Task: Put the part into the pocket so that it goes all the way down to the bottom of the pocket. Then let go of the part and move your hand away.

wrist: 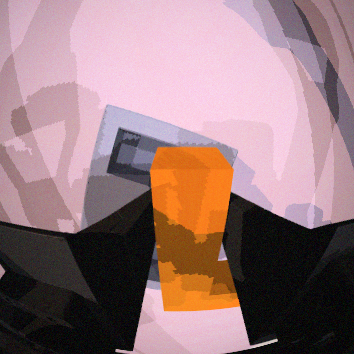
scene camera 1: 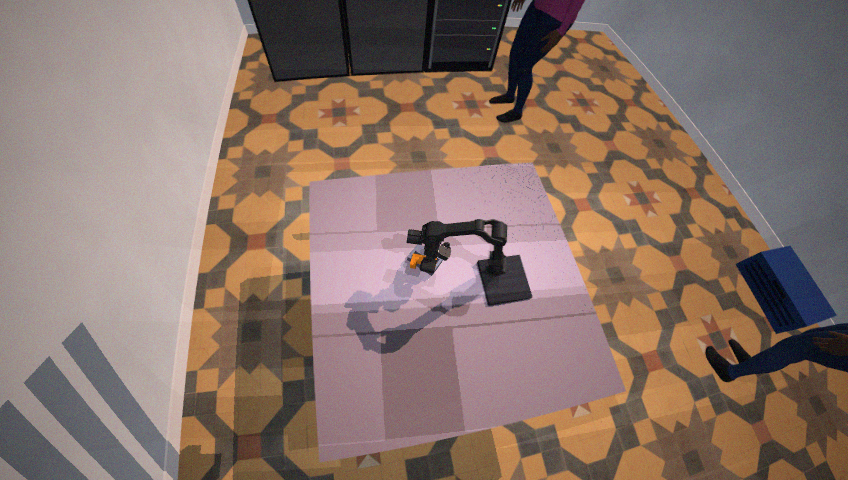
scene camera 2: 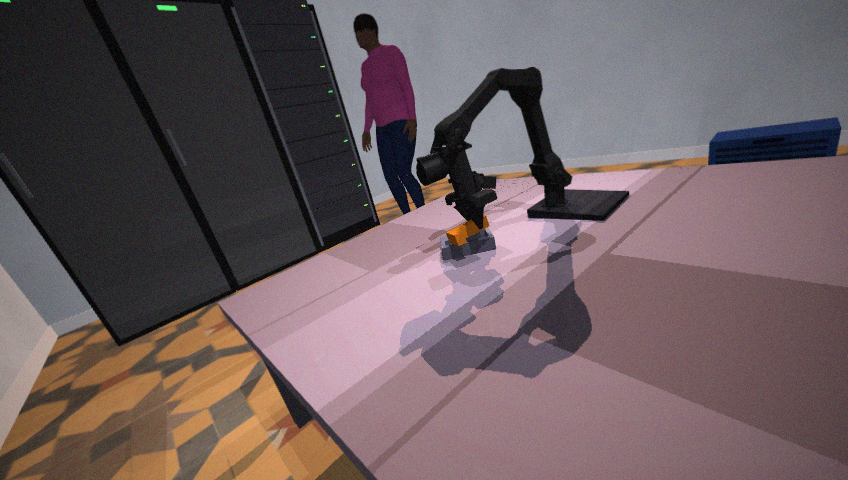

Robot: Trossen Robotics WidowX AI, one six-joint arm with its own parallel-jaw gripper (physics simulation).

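Where they show: gripper, fingertip midpoint: (wrist: 186, 195) (scene camera 1: 430, 262) (scene camera 2: 478, 228); arm's base, origin of the base link: (scene camera 1: 494, 269) (scene camera 2: 554, 203).
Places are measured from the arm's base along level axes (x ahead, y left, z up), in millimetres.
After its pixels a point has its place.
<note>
The orange part (scene camera 1: 415, 260) @(z 54, x 349, y -144 mm) (scene camera 2: 459, 234) @(z 52, x 369, y -126 mm) (wrist: 192, 200) @(z 61, x 274, y -116 mm) is a long block with a short side piece at its lower right in the wrist view. My gripper (scene camera 1: 426, 265) @(z 34, x 283, y -119 mm) (scene camera 2: 478, 222) @(z 34, x 283, y -119 mm) (wrist: 186, 195) @(z 34, x 283, y -119 mm) is shut on it. The grey block with the pocket (scene camera 2: 470, 249) @(z -9, x 327, y -130 mm) (wrist: 95, 192) @(z 12, x 255, y -170 mm) stands on the table under the part. The dark pocket opening (wrist: 131, 156) shows left of the part's front end; the part hides the rest. The part lies across the block, turned relative to the pocket's edges, and is above its top. Whether they touch cannot be told.
The arm's black base plate (scene camera 1: 505, 288) @(z -7, x -9, y 101 mm) (scene camera 2: 586, 205) @(z -6, x 18, y 91 mm) stands on the pinkish table (scene camera 1: 416, 386) @(z -24, x 522, y 349 mm) (scene camera 2: 595, 416) @(z -24, x 706, y 217 mm), to the right of the block in both scene views. Dark cabinets (scene camera 1: 386, 38) (scene camera 2: 178, 148), a person in a magenta top (scene camera 2: 387, 86) and a blue box (scene camera 1: 785, 288) (scene camera 2: 773, 142) stand beyond the table.
</note>
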